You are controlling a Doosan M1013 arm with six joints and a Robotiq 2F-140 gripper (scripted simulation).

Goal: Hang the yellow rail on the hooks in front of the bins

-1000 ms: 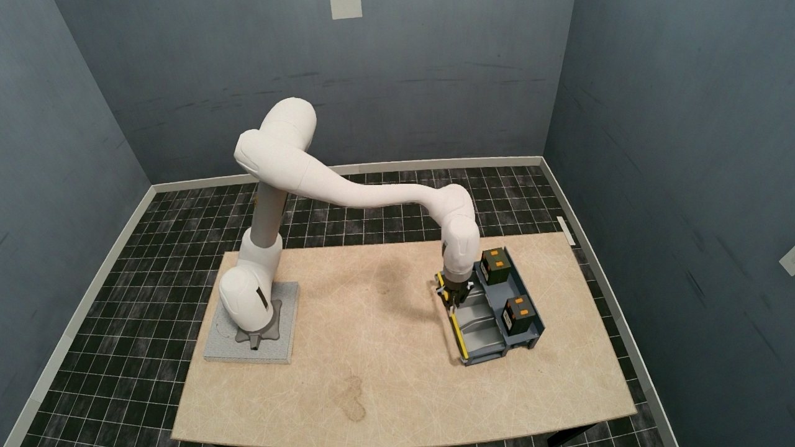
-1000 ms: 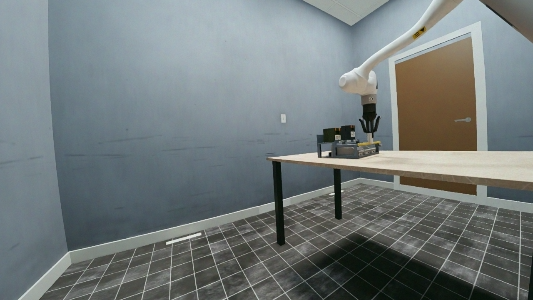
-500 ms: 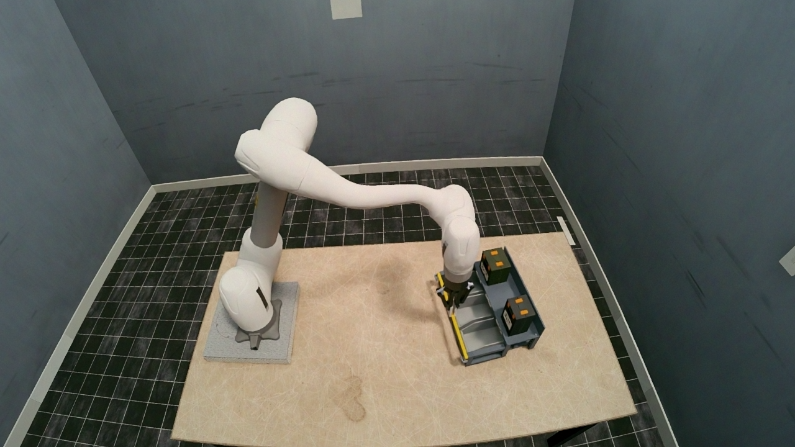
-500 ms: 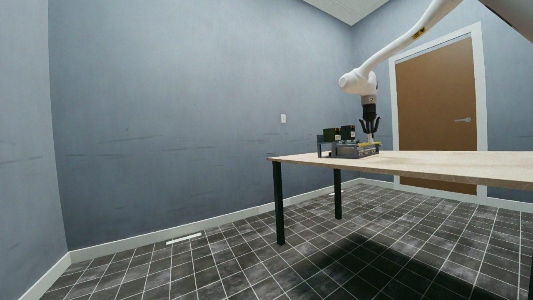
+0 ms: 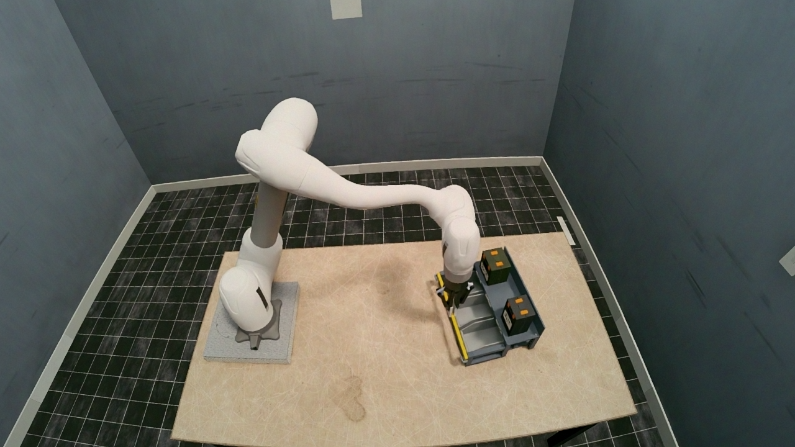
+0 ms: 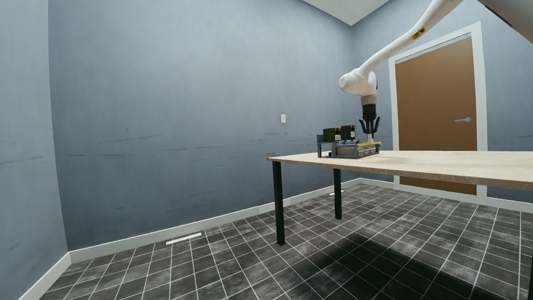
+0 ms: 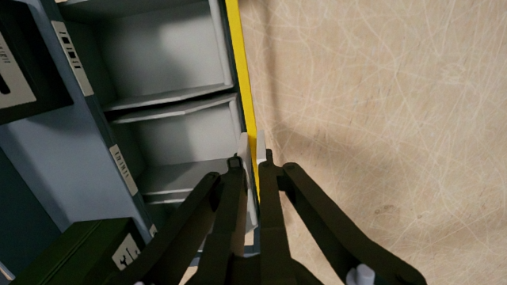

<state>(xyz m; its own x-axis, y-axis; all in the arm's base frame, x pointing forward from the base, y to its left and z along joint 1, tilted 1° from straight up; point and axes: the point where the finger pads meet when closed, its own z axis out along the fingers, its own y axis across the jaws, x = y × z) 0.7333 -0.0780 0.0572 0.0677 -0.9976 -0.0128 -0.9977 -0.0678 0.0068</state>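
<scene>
Right now the yellow rail is 30 mm below my hand.
</scene>
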